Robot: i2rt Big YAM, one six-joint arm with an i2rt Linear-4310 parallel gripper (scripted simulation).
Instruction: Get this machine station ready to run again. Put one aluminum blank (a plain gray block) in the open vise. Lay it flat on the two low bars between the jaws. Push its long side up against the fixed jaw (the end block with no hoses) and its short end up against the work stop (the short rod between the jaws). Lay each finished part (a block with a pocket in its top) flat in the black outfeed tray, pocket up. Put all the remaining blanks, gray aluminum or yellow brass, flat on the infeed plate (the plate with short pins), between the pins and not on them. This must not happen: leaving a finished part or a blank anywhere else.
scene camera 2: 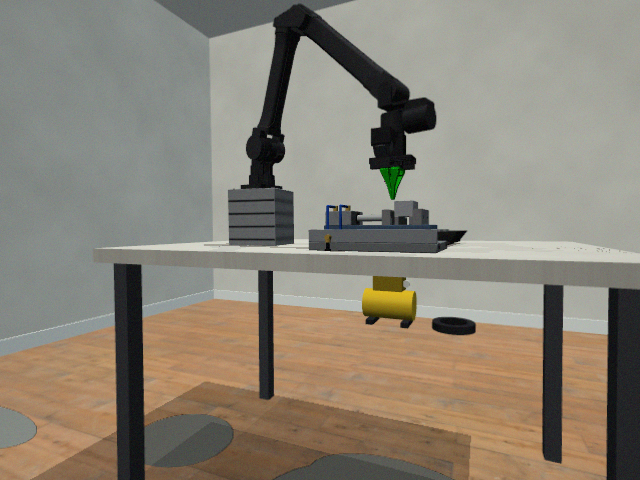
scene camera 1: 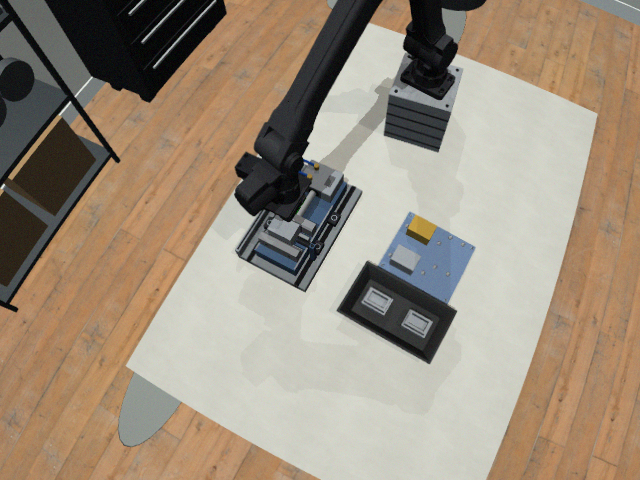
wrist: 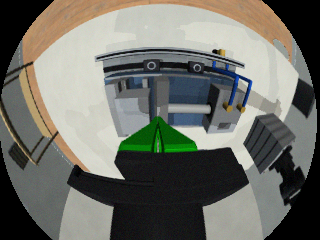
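From scene camera 1 I see my gripper (scene camera 1: 290,213), and scene camera 2 shows my gripper (scene camera 2: 392,199) as well. In the wrist view I see my gripper (wrist: 157,120) again, and that view also shows a hose-end block (wrist: 218,94).
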